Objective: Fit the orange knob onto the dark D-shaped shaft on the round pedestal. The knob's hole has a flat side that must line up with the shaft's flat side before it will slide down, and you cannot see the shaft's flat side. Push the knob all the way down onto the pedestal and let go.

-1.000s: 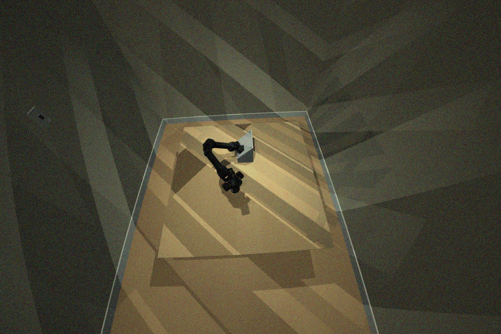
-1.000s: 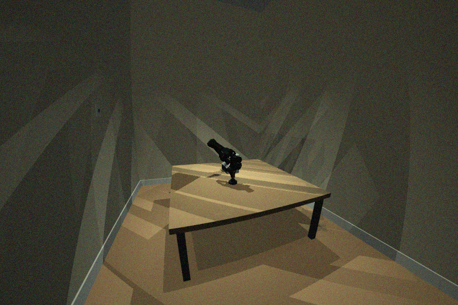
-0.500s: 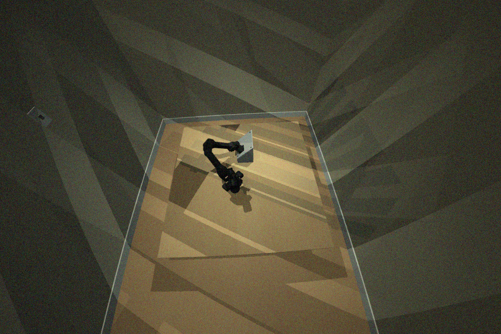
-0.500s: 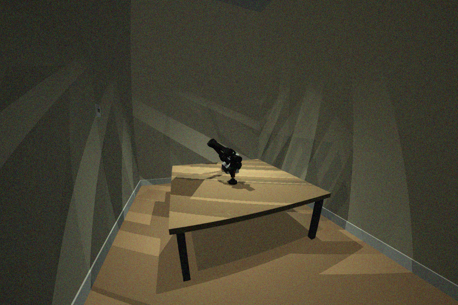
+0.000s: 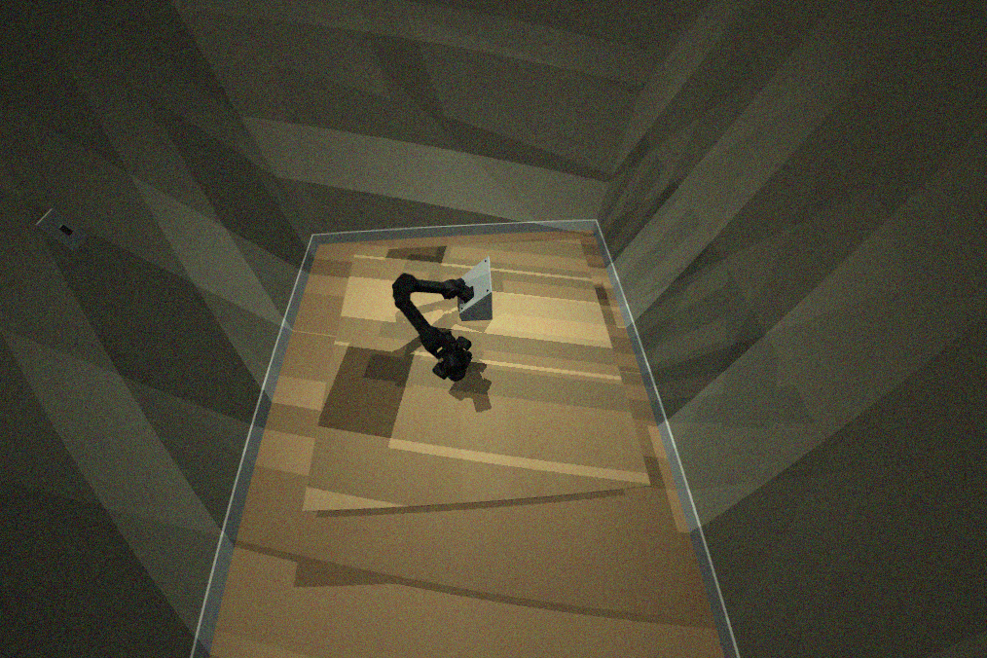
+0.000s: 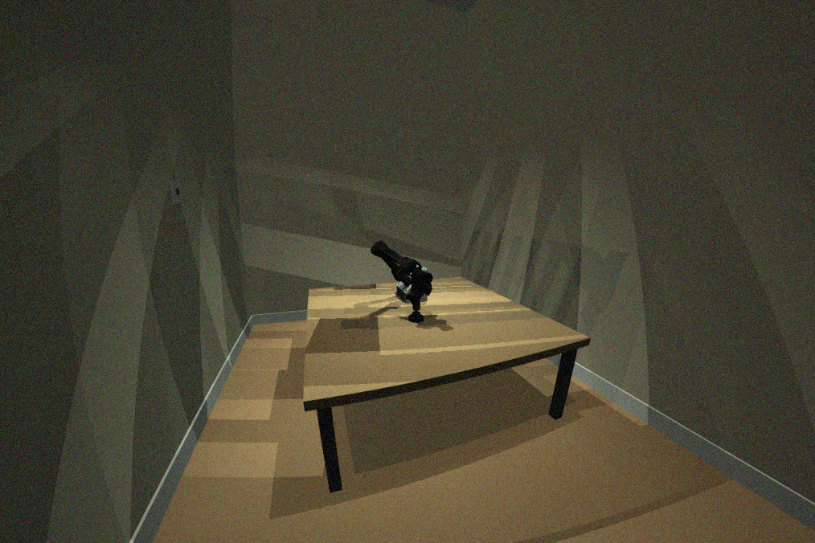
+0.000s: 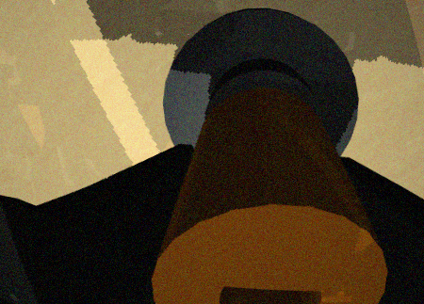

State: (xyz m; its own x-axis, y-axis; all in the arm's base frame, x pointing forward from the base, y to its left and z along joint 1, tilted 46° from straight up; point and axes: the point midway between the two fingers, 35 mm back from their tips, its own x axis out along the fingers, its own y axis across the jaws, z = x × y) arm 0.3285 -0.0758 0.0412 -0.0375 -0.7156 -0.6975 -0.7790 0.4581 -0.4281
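Right now the orange knob is 20 mm above my gripper tip. Round my gripper tip: round dark pedestal: 40 mm below.
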